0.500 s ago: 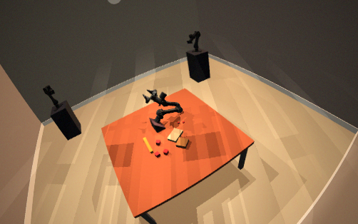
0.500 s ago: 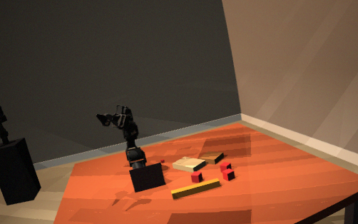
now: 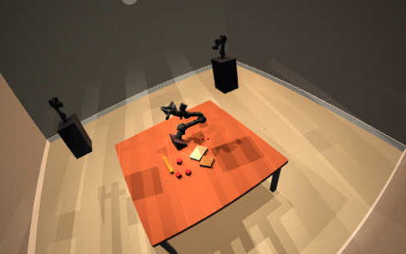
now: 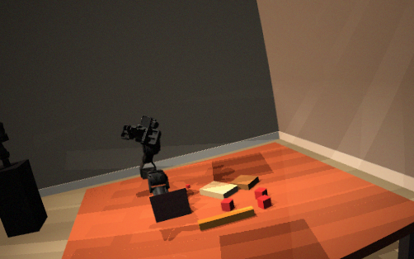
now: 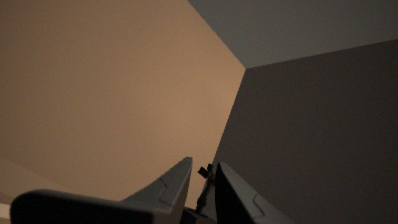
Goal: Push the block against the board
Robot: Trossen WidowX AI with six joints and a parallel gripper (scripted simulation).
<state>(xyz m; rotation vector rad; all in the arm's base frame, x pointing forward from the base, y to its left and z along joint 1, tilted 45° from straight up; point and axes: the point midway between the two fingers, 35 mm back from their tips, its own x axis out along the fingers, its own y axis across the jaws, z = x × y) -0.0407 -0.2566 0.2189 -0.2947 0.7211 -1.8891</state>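
Now: the pale board 330 mm ahead of my gripper tip, 130 mm to the left of it and 400 mm below it. The rest, counted from my gripper tip: brown square block 470 mm ahead, 140 mm to the left, 400 mm below; then yellow bar 280 mm ahead, 160 mm to the right, 400 mm below.
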